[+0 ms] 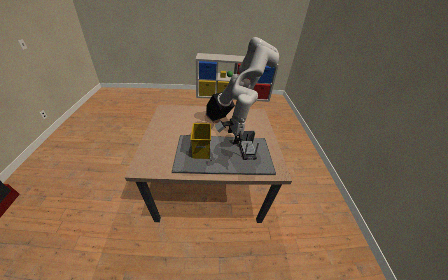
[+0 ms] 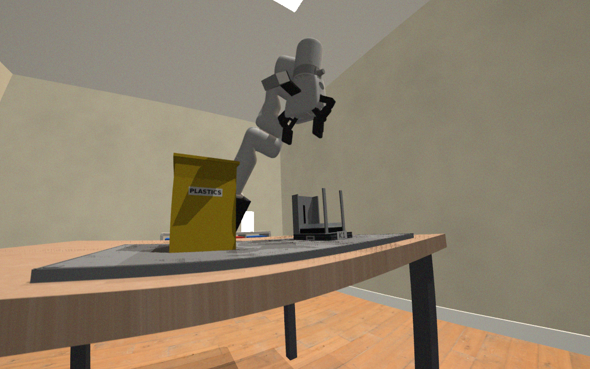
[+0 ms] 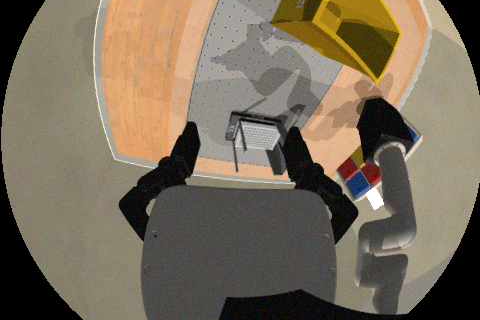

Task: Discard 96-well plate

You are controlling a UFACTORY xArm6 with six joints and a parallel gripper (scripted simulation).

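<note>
My gripper is now 21 cm above the 96-well plate, 14 cm to the right of it and 14 cm past it. Round my hand: yellow plastics bin W1: 20 cm to the right, 16 cm below, 13 cm behind.
</note>
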